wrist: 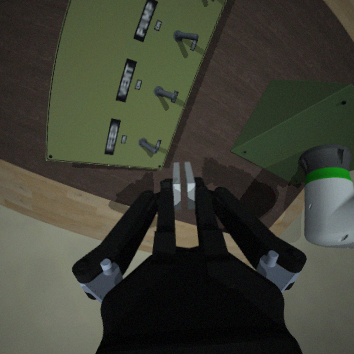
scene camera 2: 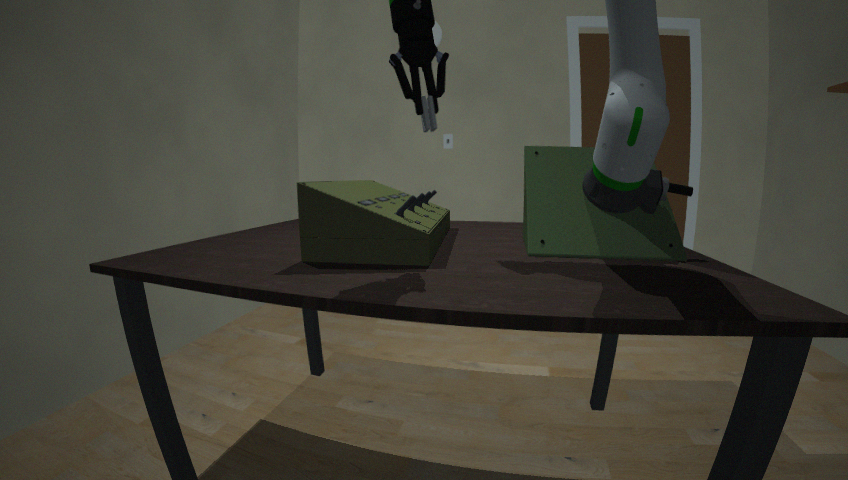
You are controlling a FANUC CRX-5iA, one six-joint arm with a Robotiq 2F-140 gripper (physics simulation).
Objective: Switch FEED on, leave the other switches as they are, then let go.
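Frame: origin at the arm's base, x down, y right, z back, level; centimetres.
Where they show: gripper, between the fingertips: (wrist: 181,171) (scene camera 2: 430,130); arm's base, origin of its link: (wrist: 324,157) (scene camera 2: 612,189).
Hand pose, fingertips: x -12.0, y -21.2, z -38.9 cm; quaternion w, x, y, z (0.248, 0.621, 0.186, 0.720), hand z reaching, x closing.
Note:
Each offset is from my fingertips to the centre of the thing. Level surfaces: height alone.
A green sloped switch box @[dx +20.2, dy +11.4, dz -16.1 cm] (scene camera 2: 357,228) (wrist: 85,105) stands on the table. The FEED lever @[dx +15.3, dy -4.1, dz -3.6 cm] (wrist: 149,145) is at the box's near end in the wrist view and points away from its ON mark. The VENT lever @[dx +15.3, dy +7.6, dz -6.4 cm] (wrist: 165,93) and PUMP lever @[dx +15.3, dy +19.2, dz -9.3 cm] (wrist: 186,36) also point away from their ON marks. The BRAKE label is out of the wrist view. My gripper (scene camera 2: 428,128) (wrist: 181,171) is shut, with a narrow gap between the fingertips and no thing in it. It hangs well above the box, apart from the levers, pointing down.
A dark table @[dx +26.1 cm] (scene camera 2: 238,273) carries the box. A larger green slanted block (scene camera 2: 556,202) (wrist: 295,120) stands to the right, with the robot's grey arm (scene camera 2: 630,127) (wrist: 330,210) in front of it. A door (scene camera 2: 678,118) is in the wall behind.

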